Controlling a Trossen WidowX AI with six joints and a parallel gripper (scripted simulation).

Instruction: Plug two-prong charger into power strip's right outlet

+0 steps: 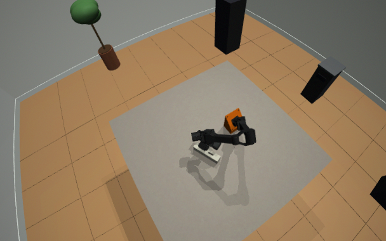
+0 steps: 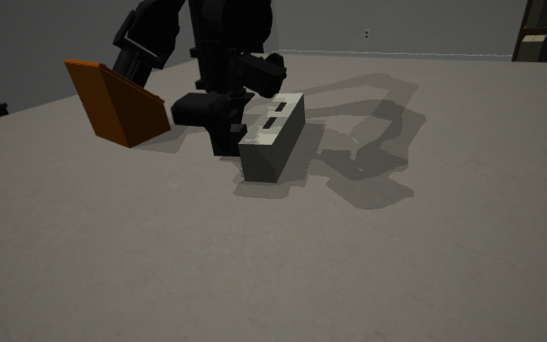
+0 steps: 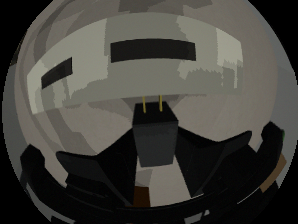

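Now: the two-prong charger 2 cm ahead of my gripper tip, 1 cm to the left of it and 1 cm above it.
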